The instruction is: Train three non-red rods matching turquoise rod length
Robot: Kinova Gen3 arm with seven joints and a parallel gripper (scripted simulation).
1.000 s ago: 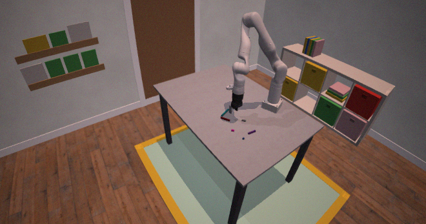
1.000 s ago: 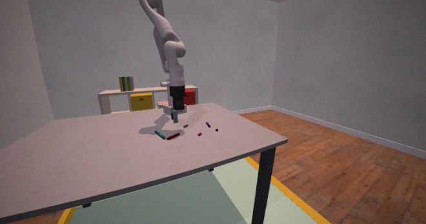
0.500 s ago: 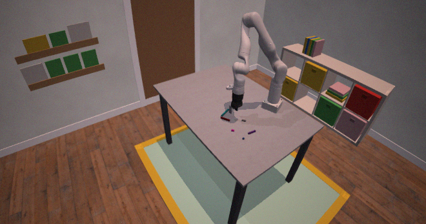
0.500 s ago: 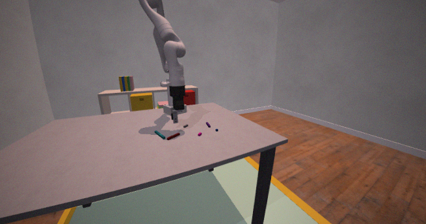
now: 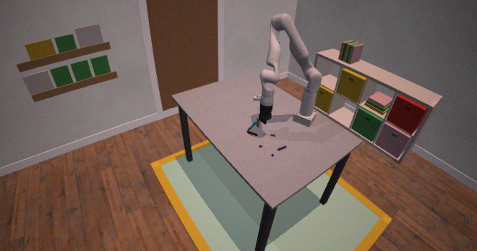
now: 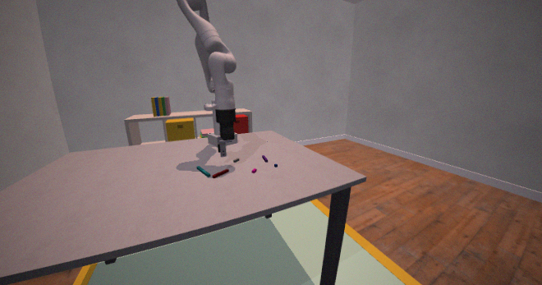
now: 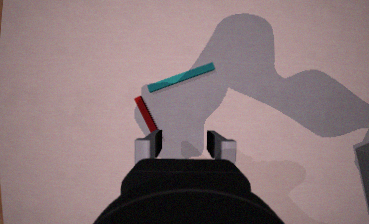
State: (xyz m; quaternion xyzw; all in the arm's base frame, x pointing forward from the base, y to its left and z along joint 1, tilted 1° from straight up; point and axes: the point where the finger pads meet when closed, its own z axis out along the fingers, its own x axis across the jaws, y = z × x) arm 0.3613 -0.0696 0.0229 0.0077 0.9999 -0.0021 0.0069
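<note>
My hand is 20 cm to the right of the blue rod, 8 cm short of it and 7 cm above it. Round my hand: grey rod (7 cm to the left, 7 cm below, 5 cm behind); then red rod (7 cm below, 5 cm ahead, 2 cm to the right); then turquoise rod (8 cm to the right, 7 cm below, 1 cm ahead).
</note>
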